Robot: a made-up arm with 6 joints. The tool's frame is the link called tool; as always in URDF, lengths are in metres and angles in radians. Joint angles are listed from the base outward. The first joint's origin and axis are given. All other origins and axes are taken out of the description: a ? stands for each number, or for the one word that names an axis. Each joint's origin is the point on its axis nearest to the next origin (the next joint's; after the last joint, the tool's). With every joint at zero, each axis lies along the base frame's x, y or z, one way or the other. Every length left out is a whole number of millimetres.
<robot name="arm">
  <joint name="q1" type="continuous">
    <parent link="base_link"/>
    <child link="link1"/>
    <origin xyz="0 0 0.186" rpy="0 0 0"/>
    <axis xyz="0 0 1"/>
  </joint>
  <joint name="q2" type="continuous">
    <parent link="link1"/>
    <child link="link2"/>
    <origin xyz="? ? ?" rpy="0 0 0"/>
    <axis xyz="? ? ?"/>
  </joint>
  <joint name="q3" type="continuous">
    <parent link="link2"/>
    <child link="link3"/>
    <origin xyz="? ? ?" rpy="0 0 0"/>
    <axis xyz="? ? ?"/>
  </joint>
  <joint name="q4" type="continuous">
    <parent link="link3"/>
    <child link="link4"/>
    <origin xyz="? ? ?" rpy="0 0 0"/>
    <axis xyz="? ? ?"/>
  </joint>
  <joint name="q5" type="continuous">
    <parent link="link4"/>
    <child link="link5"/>
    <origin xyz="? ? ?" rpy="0 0 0"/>
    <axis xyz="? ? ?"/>
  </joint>
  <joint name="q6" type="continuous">
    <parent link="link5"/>
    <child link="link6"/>
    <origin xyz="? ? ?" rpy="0 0 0"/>
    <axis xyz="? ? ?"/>
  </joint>
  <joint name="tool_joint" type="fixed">
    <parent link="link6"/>
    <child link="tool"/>
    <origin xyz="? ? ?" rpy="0 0 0"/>
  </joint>
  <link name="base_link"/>
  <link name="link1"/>
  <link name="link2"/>
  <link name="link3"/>
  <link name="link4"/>
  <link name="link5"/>
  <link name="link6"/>
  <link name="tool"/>
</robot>
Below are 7 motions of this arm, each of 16 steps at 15 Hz.
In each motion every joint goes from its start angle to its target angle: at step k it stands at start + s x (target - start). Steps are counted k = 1, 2, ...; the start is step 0. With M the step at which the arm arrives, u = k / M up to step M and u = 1 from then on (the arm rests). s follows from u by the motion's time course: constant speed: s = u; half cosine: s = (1 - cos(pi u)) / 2; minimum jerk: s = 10 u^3 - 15 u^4 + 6 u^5.
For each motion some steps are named. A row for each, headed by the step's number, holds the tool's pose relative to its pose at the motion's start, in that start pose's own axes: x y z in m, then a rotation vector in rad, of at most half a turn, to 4 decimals.
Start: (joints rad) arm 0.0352 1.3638 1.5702 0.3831 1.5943 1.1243
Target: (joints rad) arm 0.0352 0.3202 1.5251 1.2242 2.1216 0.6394
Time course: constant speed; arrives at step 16
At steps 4, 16:
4: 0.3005 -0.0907 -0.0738 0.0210 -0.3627 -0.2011
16: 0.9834 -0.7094 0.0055 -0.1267 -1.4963 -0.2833

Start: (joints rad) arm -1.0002 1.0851 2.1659 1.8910 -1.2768 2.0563
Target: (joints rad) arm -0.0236 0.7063 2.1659 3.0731 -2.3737 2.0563
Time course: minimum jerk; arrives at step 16
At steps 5, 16:
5: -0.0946 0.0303 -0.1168 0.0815 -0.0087 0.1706
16: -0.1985 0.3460 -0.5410 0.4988 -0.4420 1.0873

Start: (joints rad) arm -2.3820 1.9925 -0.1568 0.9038 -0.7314 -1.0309
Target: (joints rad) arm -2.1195 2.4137 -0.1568 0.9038 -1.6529 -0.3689
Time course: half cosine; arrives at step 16
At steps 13, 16:
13: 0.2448 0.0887 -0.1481 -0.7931 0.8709 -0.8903
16: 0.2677 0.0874 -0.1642 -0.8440 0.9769 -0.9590

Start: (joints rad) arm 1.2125 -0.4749 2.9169 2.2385 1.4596 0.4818
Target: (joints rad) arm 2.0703 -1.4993 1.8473 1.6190 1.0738 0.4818
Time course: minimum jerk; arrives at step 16
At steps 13, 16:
13: -0.9438 0.2759 -0.0239 0.4352 1.0885 0.2659
16: -0.9959 0.2626 -0.0053 0.4494 1.1478 0.2841

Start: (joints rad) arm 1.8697 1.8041 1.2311 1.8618 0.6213 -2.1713
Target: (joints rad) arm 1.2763 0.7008 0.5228 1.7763 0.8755 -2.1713
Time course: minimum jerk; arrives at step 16
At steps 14, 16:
14: -0.9231 0.0262 0.3632 0.0609 -0.5167 -0.1019
16: -0.9380 0.0308 0.3615 0.0599 -0.5244 -0.1048

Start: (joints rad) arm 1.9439 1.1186 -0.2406 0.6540 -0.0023 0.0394
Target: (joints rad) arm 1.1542 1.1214 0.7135 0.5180 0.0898 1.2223
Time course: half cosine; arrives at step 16
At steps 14, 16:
14: -0.3833 -0.6145 -0.3897 -0.3302 0.0905 -1.0482
16: -0.4087 -0.6244 -0.4184 -0.3441 0.1306 -1.0883

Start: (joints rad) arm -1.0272 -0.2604 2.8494 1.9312 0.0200 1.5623
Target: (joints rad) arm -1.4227 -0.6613 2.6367 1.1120 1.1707 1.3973
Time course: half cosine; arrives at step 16
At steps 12, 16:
12: 0.0966 -0.1330 -0.2418 0.6907 0.4264 -1.3261
16: 0.1040 -0.1640 -0.2841 0.7763 0.5351 -1.5605

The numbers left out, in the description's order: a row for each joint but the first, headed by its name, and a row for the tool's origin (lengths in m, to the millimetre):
q2: xyz 0 0 0, axis 0 1 0
q3: xyz 0 0 0.524, axis 0 -1 0
q4: xyz 0.641 0 0, axis -1 0 0
q5: xyz 0 -0.14 0, axis 0 -1 0
q6: xyz 0 0 0, axis -1 0 0
tool: xyz 0 0 0

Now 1 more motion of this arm.
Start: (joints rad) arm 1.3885 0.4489 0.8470 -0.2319 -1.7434 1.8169
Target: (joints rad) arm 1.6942 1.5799 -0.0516 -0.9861 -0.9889 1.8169
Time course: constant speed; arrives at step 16
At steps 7, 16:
7: 0.7747 0.0433 -0.0185 0.2098 -0.4214 0.4595
16: 1.2045 0.7347 0.1104 0.8550 -0.3389 1.0719

